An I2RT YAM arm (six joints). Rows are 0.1 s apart.
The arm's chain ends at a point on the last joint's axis. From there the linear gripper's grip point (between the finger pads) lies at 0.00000 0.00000 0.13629 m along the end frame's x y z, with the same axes.
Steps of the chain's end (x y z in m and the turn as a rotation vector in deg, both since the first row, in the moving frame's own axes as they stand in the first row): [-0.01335, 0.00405, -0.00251, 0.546, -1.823, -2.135]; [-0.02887, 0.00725, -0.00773, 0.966, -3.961, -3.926]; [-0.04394, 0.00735, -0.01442, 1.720, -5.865, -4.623]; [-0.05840, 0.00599, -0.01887, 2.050, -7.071, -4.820]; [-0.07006, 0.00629, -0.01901, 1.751, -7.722, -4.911]
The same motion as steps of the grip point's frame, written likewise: [-0.01771, 0.00283, -0.00259, 0.546, -1.823, -2.135]; [-0.03836, 0.00528, -0.00807, 0.966, -3.961, -3.926]; [-0.05801, 0.00383, -0.01519, 1.720, -5.865, -4.623]; [-0.07536, 0.00184, -0.01999, 2.050, -7.071, -4.820]; [-0.08853, 0.00293, -0.02031, 1.751, -7.722, -4.911]
